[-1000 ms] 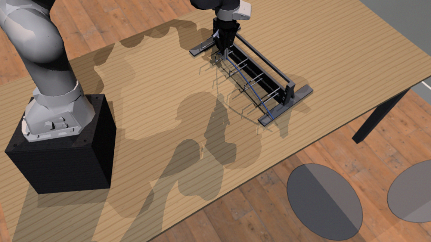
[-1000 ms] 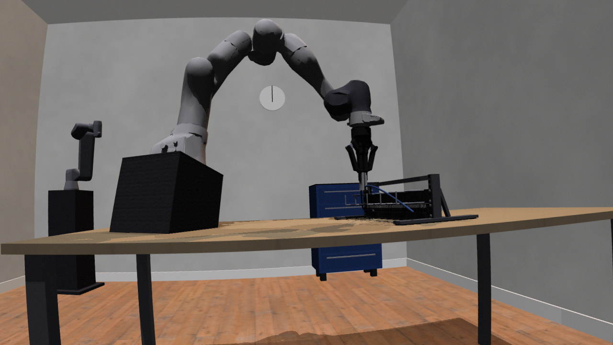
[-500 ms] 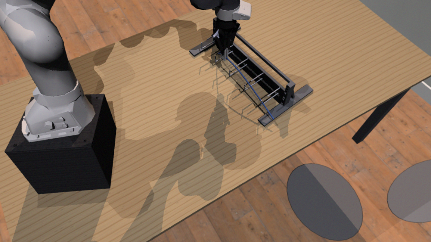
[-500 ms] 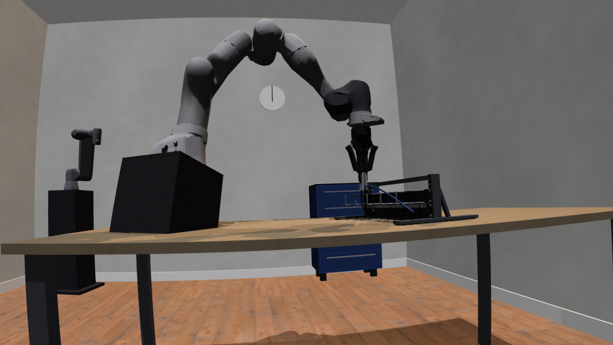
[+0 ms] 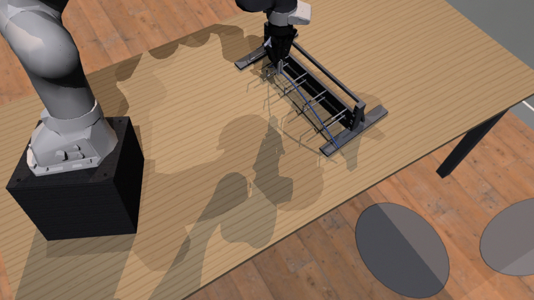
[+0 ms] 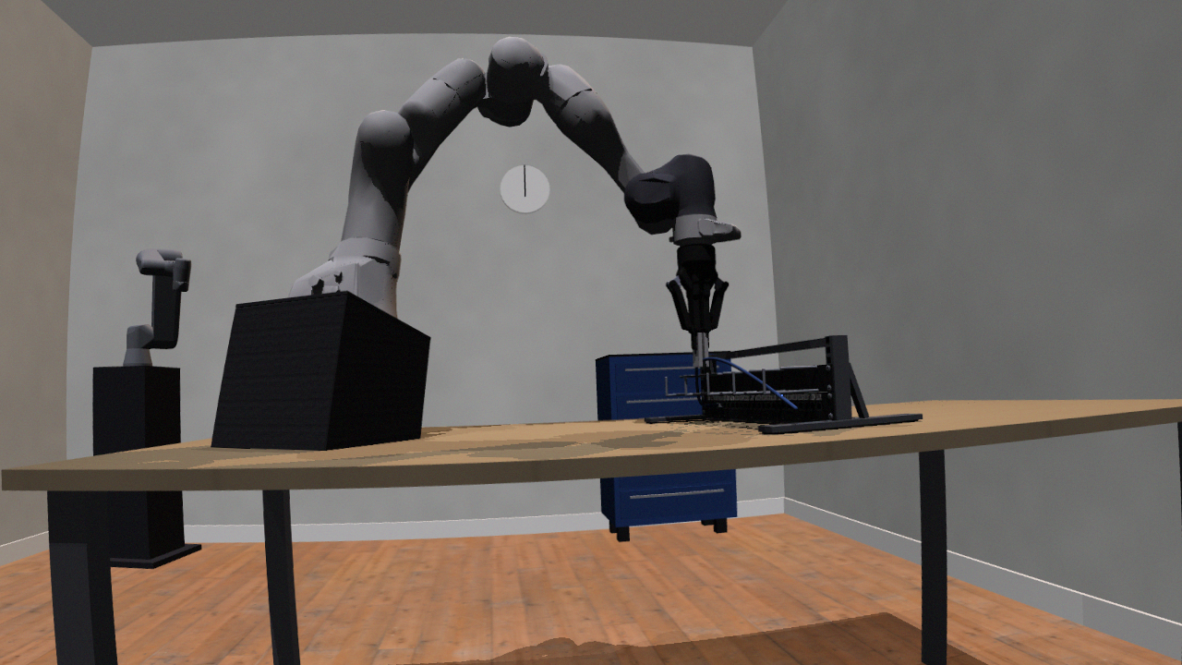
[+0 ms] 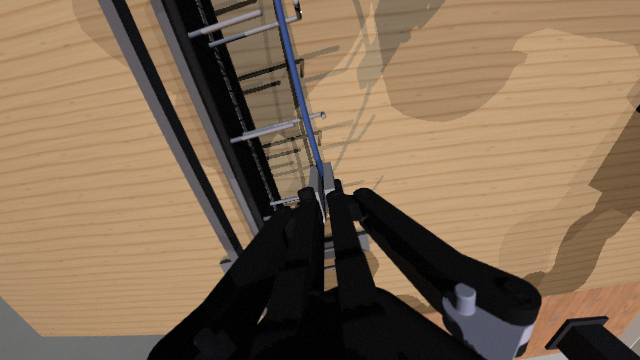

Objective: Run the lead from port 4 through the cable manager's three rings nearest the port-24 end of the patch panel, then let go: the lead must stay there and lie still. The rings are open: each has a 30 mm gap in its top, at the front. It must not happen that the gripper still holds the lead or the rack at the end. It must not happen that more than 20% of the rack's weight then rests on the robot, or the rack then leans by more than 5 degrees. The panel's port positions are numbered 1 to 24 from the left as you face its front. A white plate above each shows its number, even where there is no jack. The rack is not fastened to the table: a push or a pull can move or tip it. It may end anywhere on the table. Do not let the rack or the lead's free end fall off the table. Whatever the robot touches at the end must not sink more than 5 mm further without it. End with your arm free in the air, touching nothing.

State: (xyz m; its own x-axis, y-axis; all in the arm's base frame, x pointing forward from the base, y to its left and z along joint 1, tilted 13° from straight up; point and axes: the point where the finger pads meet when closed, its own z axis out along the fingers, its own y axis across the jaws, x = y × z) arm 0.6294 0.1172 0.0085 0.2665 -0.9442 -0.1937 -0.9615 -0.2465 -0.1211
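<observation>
Right now my hand is 11 cm short of the rack, 8 cm above it and 3 cm to the left of it.
</observation>
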